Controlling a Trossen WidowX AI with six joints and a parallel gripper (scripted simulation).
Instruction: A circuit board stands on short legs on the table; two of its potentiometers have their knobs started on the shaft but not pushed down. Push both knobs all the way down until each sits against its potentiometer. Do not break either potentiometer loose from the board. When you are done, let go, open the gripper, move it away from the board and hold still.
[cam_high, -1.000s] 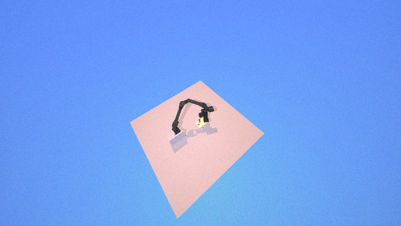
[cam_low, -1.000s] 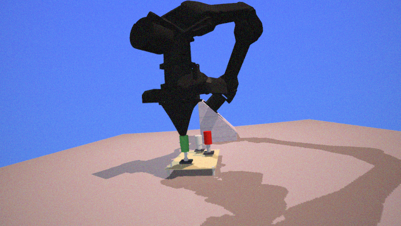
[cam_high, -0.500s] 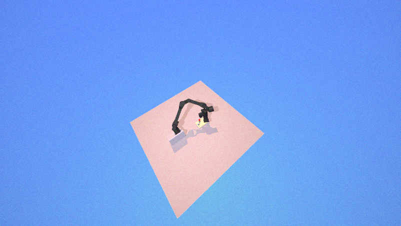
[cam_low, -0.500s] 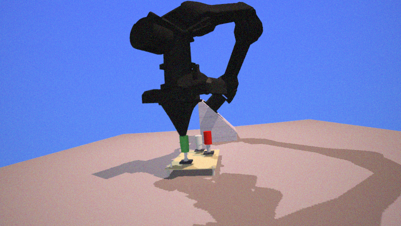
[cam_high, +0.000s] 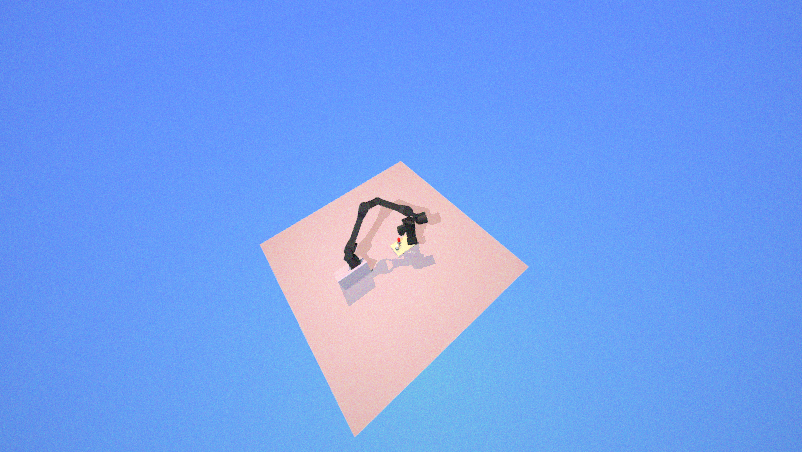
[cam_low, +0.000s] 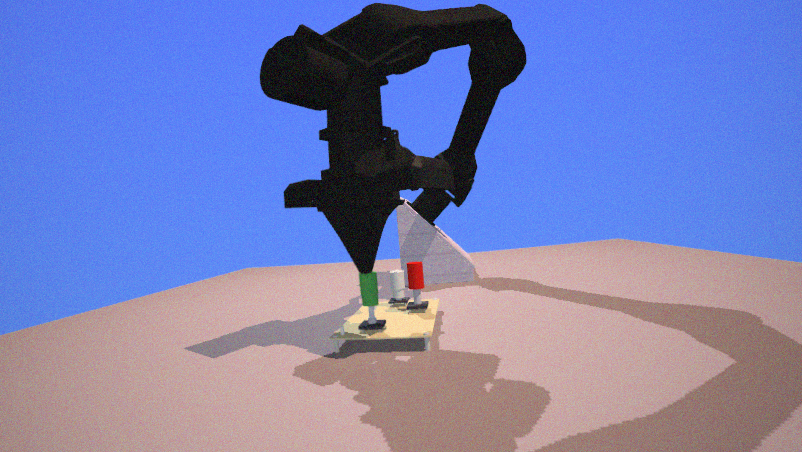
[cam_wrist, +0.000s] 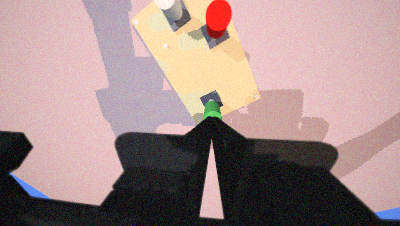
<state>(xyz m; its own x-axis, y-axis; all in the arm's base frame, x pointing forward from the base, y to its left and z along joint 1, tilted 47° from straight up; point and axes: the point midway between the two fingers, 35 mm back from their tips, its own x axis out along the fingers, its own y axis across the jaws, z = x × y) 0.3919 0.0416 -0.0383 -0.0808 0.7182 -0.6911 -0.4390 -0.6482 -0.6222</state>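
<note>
My gripper tip is 10 mm above the green knob. Also, from my gripper tip: white knob: 110 mm behind, 30 mm below, 10 mm to the left.
</note>
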